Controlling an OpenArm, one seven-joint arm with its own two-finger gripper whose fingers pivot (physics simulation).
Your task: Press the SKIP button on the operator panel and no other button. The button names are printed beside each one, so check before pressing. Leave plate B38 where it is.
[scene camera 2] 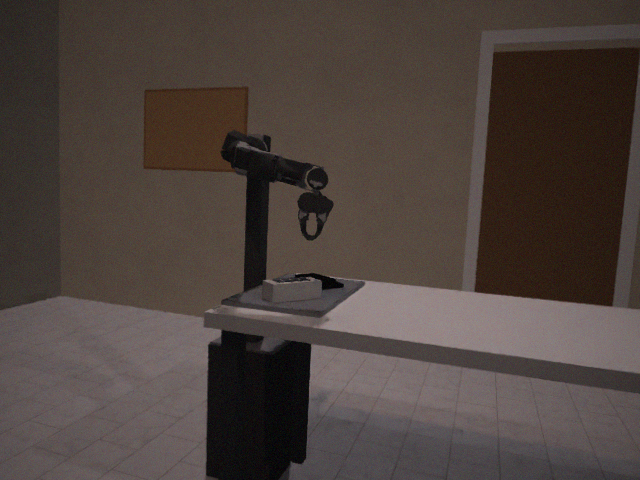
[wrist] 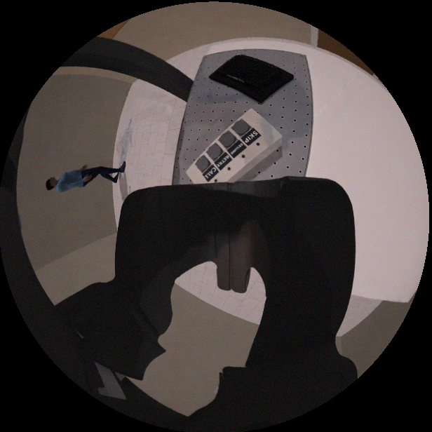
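Observation:
The operator panel [scene camera 2: 292,291] [wrist: 270,132] is a pale box lying slantwise on a grey perforated board [scene camera 2: 242,299] [wrist: 295,107]. In the wrist view its row of round dark buttons shows. The SKIP button [wrist: 242,125] is at the upper right end, with its printed label [wrist: 251,135] beside it. The CALL button [wrist: 203,163] is at the lower left end; two more buttons lie between, their labels hard to read. My gripper [scene camera 2: 310,238] [wrist: 237,238] is shut and empty, well above the panel in the scene view. No B38 marking is readable.
A black keyboard-like object [scene camera 2: 328,281] [wrist: 250,76] lies on the board beyond the panel. The board rests at one end of a white table [scene camera 2: 465,320] [wrist: 370,175]. A person in a blue shirt [wrist: 70,181] shows at the left of the wrist view.

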